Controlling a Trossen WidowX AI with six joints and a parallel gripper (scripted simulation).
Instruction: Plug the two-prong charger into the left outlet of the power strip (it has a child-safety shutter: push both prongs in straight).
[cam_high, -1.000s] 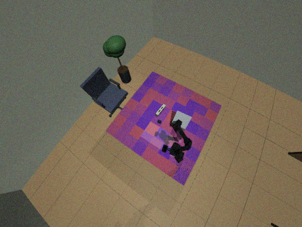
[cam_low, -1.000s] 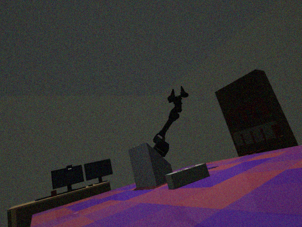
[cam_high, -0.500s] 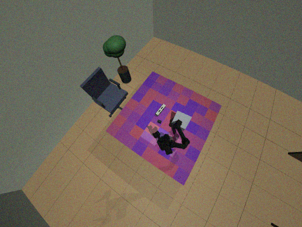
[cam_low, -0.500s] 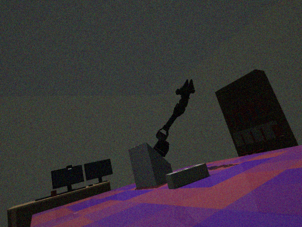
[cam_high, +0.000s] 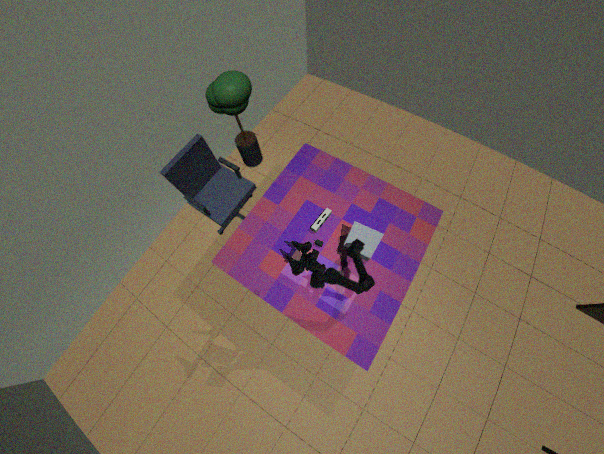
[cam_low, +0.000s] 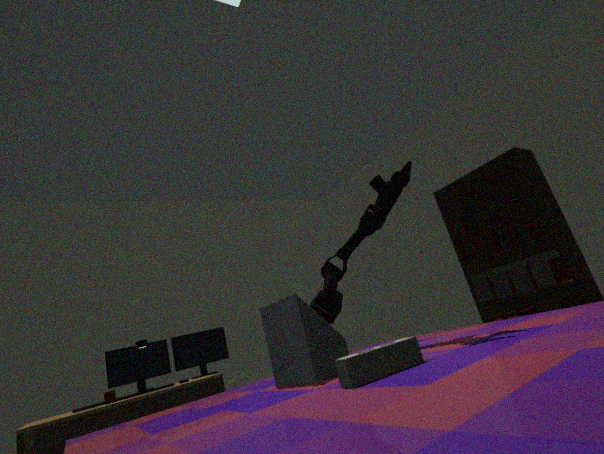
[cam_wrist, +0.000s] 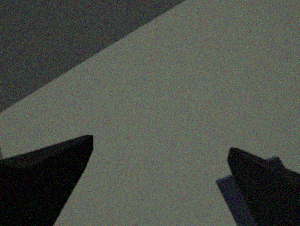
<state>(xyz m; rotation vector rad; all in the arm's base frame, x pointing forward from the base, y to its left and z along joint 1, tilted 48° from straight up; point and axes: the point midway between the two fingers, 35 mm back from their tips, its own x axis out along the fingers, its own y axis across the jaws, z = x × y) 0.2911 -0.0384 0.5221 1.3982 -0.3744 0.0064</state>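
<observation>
My gripper tip is now 55 cm above the dark two-prong charger, 24 cm to the left of it and 1 cm past it.
</observation>
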